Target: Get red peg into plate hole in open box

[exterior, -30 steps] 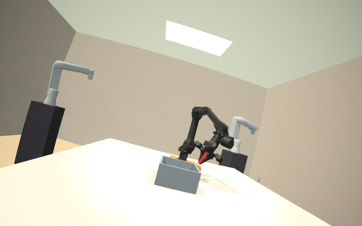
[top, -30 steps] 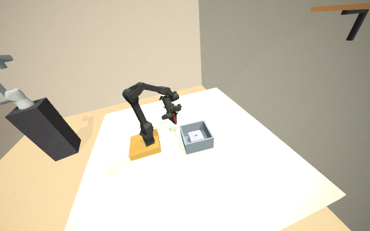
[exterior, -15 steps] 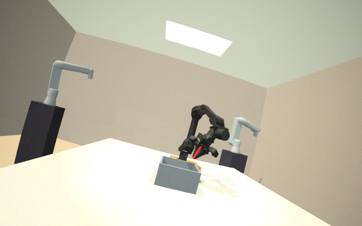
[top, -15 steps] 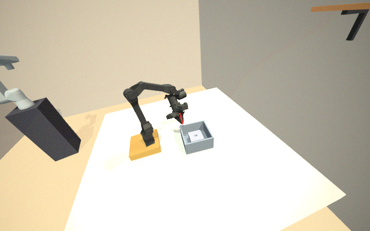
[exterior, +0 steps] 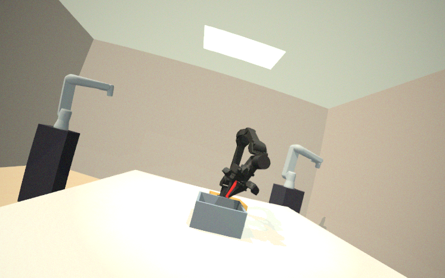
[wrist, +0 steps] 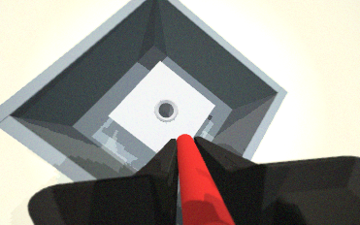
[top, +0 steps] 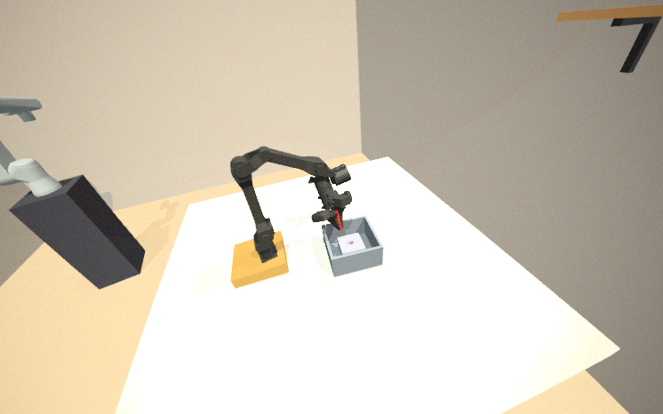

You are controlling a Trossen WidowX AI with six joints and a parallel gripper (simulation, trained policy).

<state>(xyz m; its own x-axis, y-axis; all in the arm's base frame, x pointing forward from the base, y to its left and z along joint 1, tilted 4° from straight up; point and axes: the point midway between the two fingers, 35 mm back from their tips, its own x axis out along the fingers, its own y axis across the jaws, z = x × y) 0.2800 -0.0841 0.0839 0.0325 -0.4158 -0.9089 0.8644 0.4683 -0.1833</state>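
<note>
Now: gripper tip 1 cm to the right of the red peg and 3 cm below it. From my gripper tip the other things lie so: grey box (2 cm ahead, 3 cm to the right, 9 cm below).
</note>
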